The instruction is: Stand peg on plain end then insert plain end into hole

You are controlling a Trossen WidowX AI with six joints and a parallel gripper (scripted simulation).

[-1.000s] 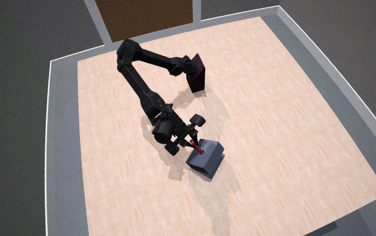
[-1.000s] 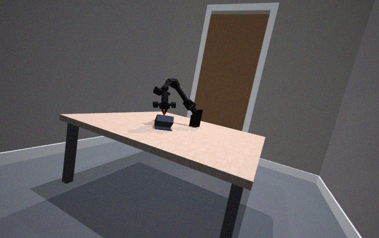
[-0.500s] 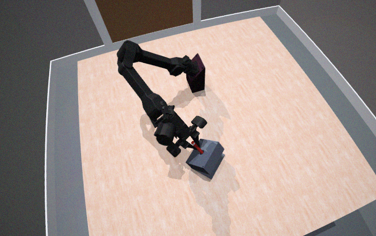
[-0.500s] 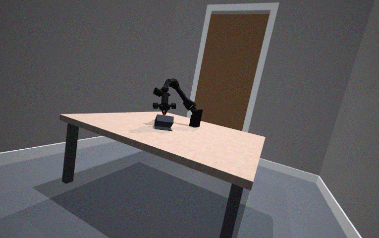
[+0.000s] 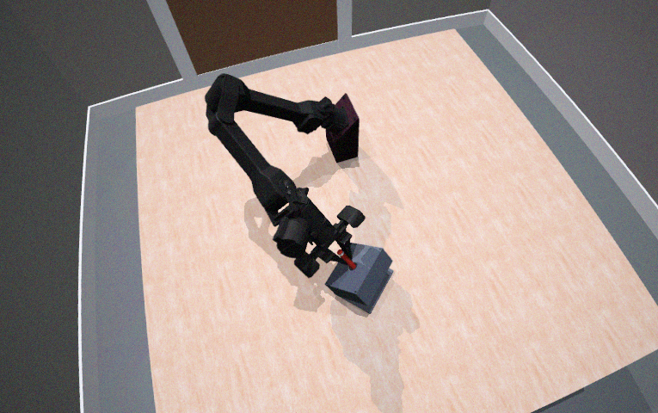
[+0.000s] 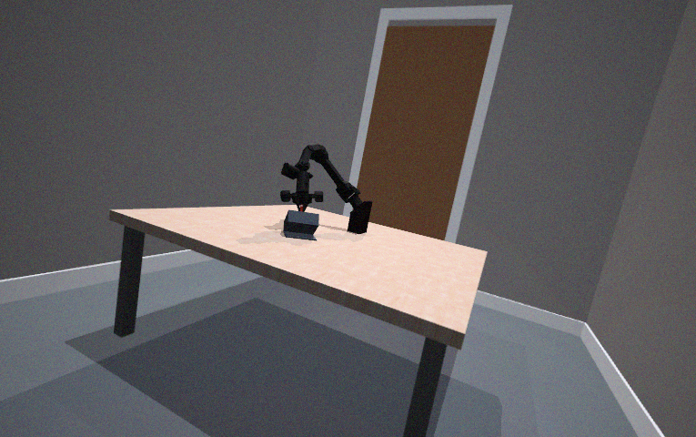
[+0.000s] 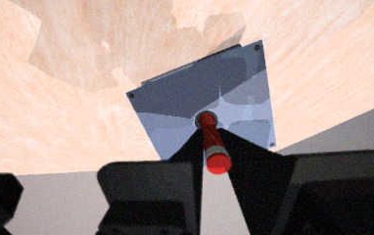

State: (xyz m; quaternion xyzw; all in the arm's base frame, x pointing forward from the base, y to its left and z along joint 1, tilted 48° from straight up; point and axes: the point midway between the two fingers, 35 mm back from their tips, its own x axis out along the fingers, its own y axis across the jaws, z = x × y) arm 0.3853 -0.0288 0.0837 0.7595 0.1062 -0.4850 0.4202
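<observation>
Now: gripper tip 2 cm short of the sloped panel, 2 cm to the right of it and 4 cm above it. Also, from my gripper tip: red peg 1 cm behind, 1 cm to the right, 1 cm above.
</observation>
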